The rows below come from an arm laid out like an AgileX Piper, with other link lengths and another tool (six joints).
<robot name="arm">
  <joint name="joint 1" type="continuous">
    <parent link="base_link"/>
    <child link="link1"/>
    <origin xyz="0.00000 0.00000 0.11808"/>
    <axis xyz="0 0 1"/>
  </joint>
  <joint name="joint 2" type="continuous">
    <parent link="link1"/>
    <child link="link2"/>
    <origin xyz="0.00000 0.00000 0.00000" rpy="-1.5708 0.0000 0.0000"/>
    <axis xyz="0 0 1"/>
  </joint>
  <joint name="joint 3" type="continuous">
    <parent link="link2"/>
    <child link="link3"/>
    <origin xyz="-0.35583 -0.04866 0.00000"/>
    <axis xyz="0 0 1"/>
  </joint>
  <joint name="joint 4" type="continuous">
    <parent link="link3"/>
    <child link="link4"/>
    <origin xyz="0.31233 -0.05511 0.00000" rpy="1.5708 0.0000 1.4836"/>
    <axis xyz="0 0 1"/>
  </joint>
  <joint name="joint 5" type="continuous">
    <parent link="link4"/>
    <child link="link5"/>
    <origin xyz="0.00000 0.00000 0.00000" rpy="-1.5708 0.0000 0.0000"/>
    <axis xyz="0 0 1"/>
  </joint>
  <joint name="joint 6" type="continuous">
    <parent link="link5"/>
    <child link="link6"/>
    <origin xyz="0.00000 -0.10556 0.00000" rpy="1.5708 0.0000 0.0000"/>
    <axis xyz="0 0 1"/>
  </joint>
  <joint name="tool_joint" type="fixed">
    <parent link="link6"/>
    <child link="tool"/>
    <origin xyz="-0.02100 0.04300 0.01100" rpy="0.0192 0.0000 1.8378"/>
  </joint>
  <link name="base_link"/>
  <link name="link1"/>
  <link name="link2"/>
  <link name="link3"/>
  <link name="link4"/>
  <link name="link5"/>
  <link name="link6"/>
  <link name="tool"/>
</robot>
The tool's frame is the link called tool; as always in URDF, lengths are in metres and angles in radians. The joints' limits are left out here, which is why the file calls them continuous.
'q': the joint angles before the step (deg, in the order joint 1, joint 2, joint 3, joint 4, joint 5, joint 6). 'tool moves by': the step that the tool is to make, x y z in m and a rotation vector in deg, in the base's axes. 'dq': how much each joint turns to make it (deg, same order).
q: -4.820 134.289 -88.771 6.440 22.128 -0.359
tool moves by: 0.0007 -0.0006 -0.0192 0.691 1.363 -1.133
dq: 0.003 2.041 -0.340 0.096 -0.336 1.170
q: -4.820 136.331 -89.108 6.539 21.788 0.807
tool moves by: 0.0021 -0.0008 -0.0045 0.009 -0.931 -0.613
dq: 0.004 0.615 -0.012 -0.093 -1.565 0.615
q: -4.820 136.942 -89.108 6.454 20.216 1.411
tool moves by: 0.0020 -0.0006 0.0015 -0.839 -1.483 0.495
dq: 0.002 0.003 -0.001 -0.735 -1.555 -0.129
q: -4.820 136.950 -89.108 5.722 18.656 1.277
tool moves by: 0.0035 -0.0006 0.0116 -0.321 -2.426 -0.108
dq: 0.002 -0.874 0.001 -0.019 -1.580 0.008
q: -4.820 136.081 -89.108 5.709 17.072 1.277
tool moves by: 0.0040 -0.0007 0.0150 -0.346 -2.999 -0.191
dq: 0.006 -1.119 -0.008 -0.009 -1.901 0.072
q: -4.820 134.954 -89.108 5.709 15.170 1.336
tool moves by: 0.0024 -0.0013 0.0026 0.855 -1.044 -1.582
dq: 0.001 -0.045 0.002 -0.123 -0.978 1.931
